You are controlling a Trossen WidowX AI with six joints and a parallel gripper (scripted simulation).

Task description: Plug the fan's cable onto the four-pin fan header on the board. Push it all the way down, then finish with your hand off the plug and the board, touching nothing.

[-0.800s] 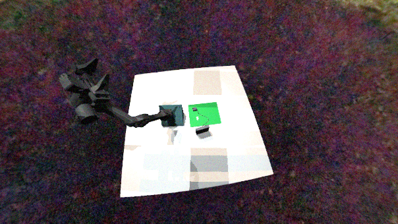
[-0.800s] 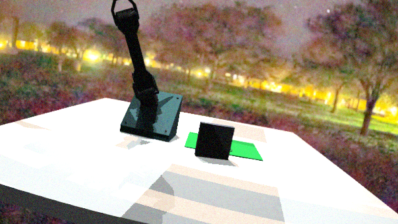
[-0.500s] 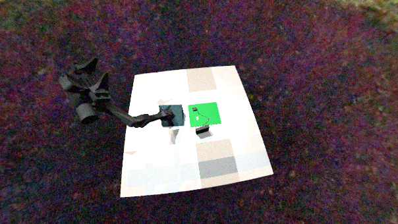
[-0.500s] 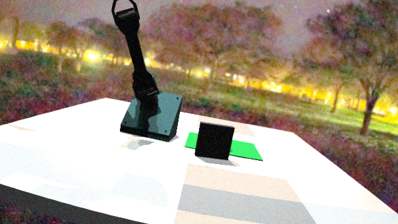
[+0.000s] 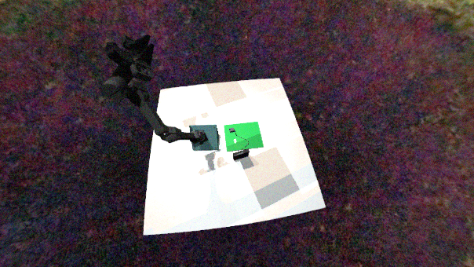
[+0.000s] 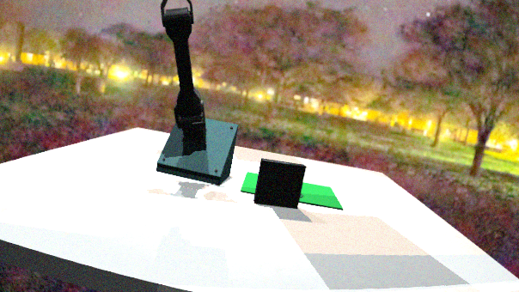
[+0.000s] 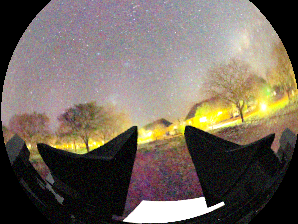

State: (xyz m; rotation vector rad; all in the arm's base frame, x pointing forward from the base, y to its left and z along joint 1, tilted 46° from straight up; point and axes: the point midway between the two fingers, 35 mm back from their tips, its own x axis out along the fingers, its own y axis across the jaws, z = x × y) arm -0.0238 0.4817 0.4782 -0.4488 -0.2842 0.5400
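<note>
My gripper tip is 25 cm short of the dark plug, 7 cm to the right of it and 81 cm above it. The rest, counted from my gripper tip: black fan: 31 cm ahead, 15 cm to the right, 76 cm below; then green board: 35 cm ahead, 2 cm to the left, 83 cm below.
</note>
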